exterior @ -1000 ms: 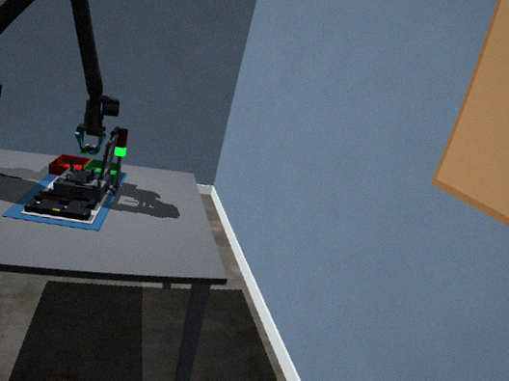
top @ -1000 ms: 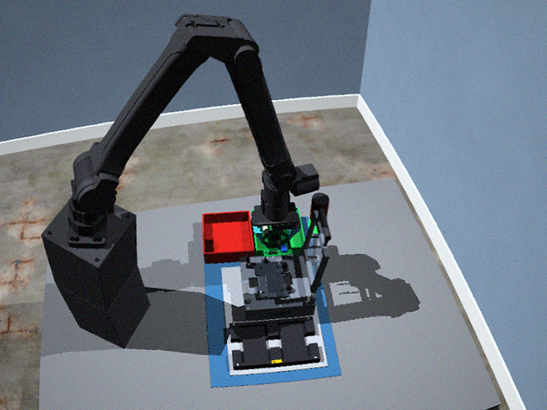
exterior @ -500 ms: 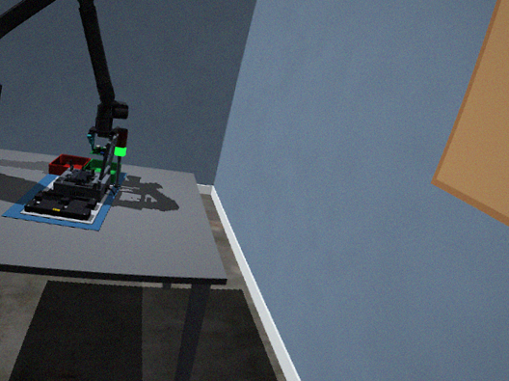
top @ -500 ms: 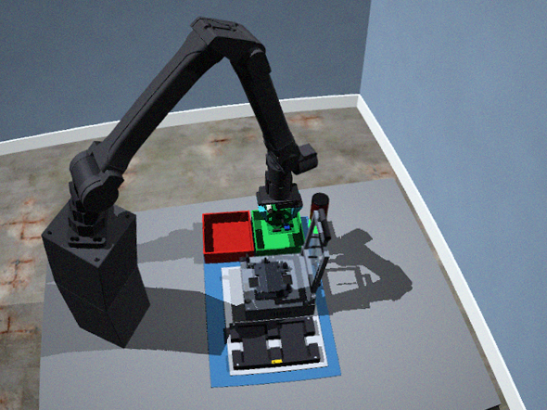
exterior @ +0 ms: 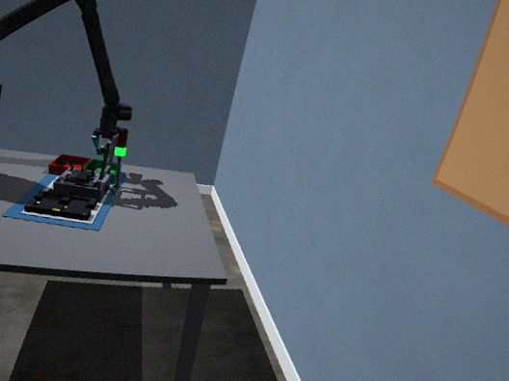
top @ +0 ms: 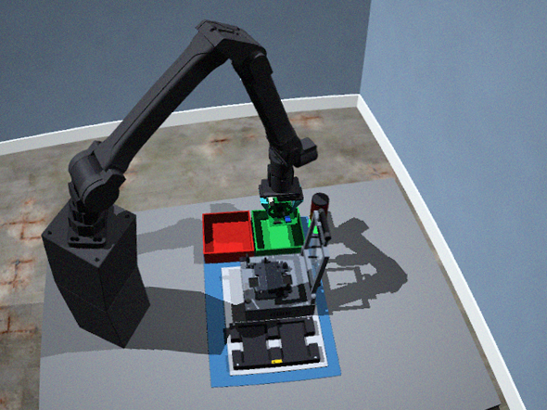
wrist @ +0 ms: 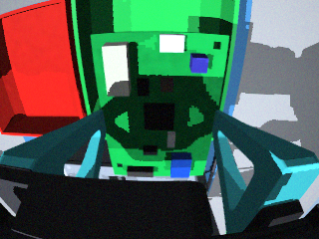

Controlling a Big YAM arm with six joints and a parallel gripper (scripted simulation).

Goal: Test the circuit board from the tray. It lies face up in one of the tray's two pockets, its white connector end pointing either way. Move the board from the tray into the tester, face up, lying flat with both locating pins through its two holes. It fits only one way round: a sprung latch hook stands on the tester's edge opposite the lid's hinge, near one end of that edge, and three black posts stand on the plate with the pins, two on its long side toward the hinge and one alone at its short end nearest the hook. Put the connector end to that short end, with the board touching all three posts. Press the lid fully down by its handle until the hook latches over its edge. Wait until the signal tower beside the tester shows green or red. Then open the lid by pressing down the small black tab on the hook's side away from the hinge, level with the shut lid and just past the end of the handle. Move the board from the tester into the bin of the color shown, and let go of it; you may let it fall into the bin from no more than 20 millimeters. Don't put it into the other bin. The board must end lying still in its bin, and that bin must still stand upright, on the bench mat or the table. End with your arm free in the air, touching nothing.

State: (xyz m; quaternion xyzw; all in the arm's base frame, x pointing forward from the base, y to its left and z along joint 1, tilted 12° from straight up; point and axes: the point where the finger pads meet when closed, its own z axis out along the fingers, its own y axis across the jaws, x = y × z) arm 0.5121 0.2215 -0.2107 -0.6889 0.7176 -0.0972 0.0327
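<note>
Right now the green circuit board is right at my hand. From my hand the other things lie so: red bin 150 mm behind, 10 mm to the left, 110 mm below; black latch hook 120 mm behind, 140 mm to the right, 30 mm below; green bin 110 mm below.
</note>
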